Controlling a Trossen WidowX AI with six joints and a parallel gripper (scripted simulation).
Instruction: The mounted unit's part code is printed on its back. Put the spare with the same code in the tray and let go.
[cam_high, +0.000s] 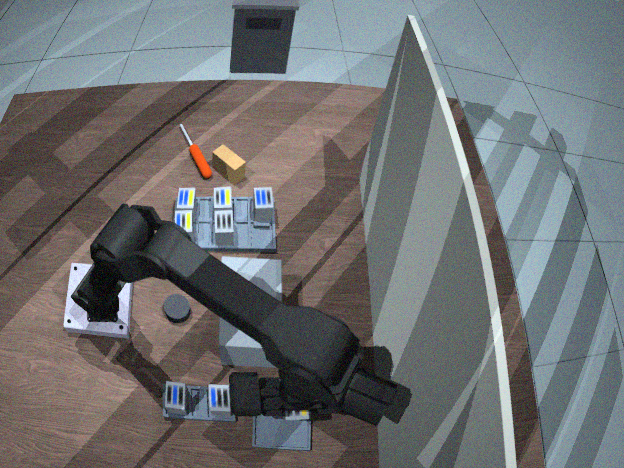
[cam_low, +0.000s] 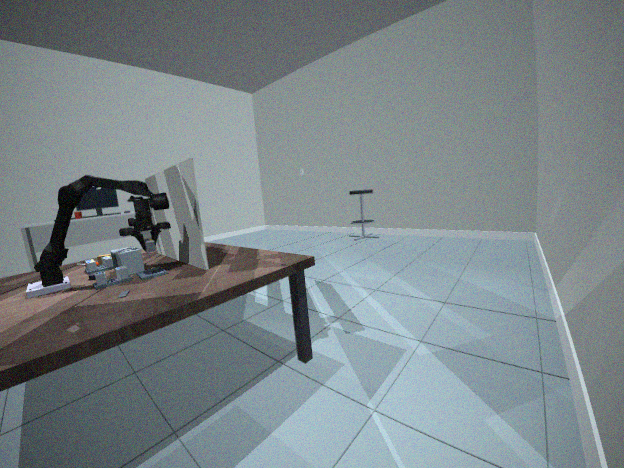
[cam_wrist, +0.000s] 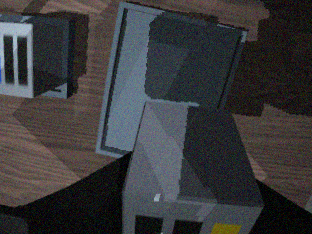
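The grey tray lies 1 cm behind my gripper tip, 1 cm to the left of it and 10 cm below it. From my gripper tip the other things lie so: black puck: 17 cm behind, 22 cm to the left, 10 cm below; reflective panel: 19 cm ahead, 16 cm to the left, 12 cm above; tall grey block: 4 cm behind, 20 cm to the left, 6 cm below.
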